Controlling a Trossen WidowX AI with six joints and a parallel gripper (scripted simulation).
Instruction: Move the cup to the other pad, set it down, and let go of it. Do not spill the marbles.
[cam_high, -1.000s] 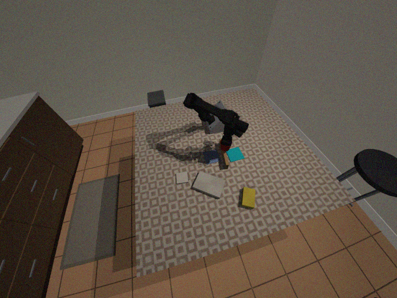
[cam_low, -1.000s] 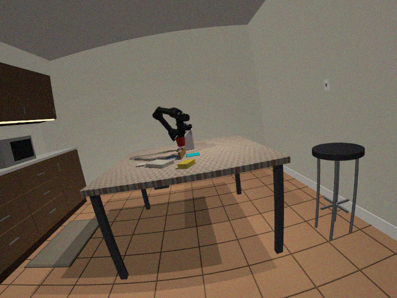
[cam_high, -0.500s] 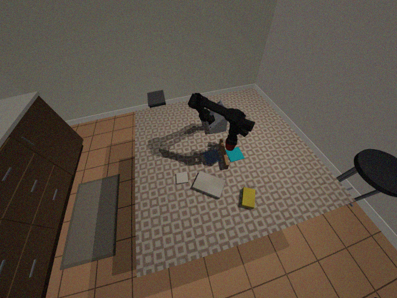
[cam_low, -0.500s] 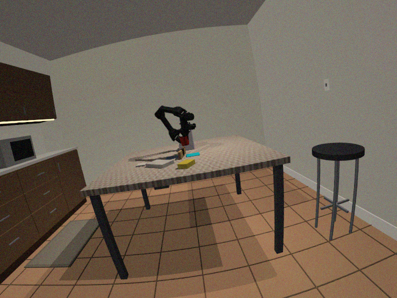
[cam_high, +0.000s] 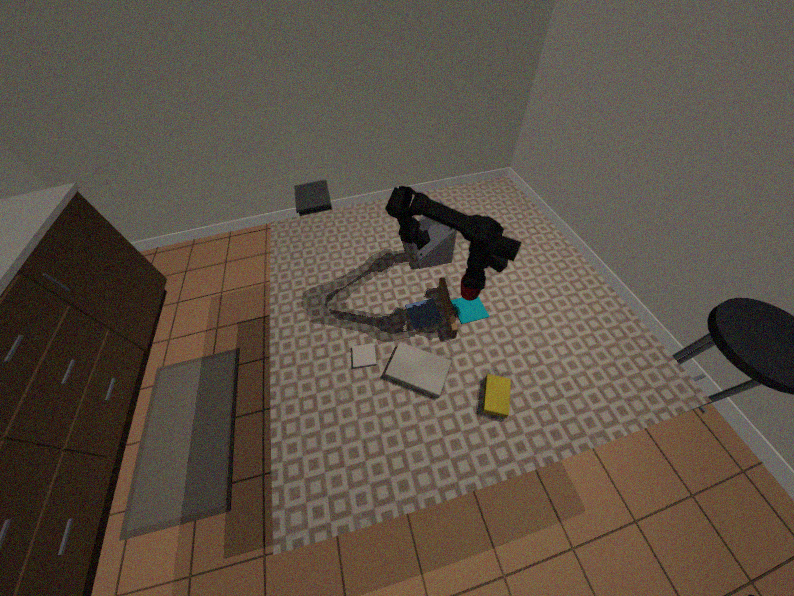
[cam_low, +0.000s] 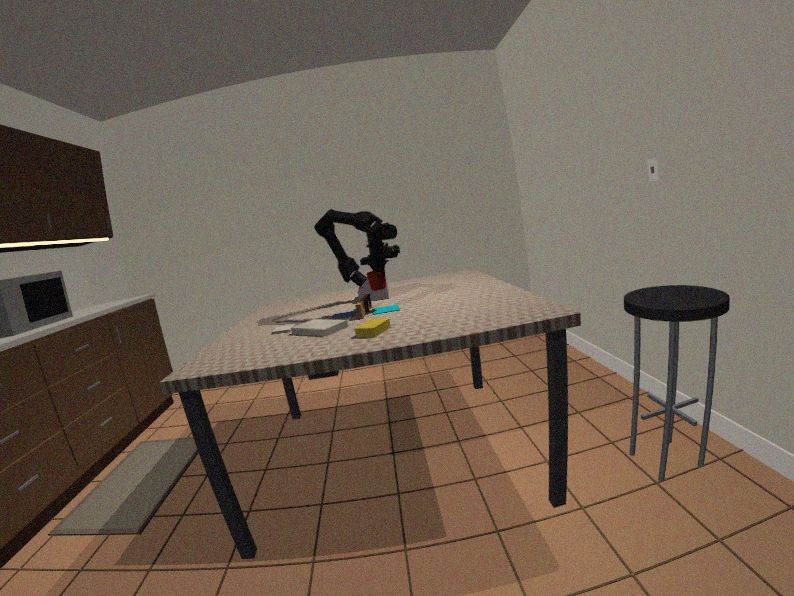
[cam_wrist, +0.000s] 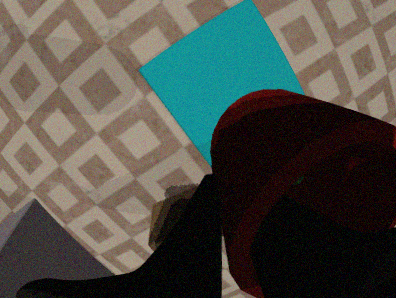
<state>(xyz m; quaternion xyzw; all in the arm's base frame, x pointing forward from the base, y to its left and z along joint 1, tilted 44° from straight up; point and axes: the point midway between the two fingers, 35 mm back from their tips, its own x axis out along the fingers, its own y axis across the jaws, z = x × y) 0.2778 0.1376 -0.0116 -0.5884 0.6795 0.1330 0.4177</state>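
The cyan pad is 13 cm below my gripper tip and 3 cm ahead of it. Also, from my gripper tip: cup: 3 cm ahead, 2 cm to the right; wooden board: 11 cm below, 8 cm to the right, 2 cm ahead; dark blue pad: 17 cm to the right, 13 cm below, 2 cm ahead.
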